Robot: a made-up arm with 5 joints.
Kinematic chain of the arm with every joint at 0, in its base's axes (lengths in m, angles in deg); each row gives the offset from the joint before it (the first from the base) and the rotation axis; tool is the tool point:
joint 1: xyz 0 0 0.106 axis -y
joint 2: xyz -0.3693 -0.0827 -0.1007 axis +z
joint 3: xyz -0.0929 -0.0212 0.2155 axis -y
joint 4: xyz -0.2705 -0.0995 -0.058 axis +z
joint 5: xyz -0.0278 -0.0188 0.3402 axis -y
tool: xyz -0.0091 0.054 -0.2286
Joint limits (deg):
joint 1: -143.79..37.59
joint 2: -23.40..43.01
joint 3: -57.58..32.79
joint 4: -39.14..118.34
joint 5: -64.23..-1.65
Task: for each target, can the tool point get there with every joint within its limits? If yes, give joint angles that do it. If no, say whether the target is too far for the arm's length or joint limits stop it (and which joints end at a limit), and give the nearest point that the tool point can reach.
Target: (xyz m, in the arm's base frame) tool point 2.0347 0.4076 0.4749
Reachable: no: too far | nearest point 0.9826 0.0306 0.3633 | short by 1.123 m
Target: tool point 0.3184 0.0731 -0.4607
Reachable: no: joint limits stop it (at a limit: joint 1, joint 2, joint 3, joint 4, joint 5) | nearest point 0.3490 -0.3585 -0.1051 | short by 0.560 m
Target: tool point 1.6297 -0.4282 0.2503
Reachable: no: too far | nearest point 0.9807 -0.2567 0.2704 | short by 0.672 m
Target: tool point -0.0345 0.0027 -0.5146
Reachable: no: joint limits stop it (at a limit: joint 1, joint 2, joint 3, joint 4) | nearest point -0.5809 0.0127 -0.3383 | short by 0.574 m
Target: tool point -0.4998 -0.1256 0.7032
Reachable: yes | joints -18.88 -2.46 -44.70 -20.03 -14.44
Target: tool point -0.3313 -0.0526 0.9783
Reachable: yes | joints -40.32 -7.65 -25.87 -15.56 -51.62
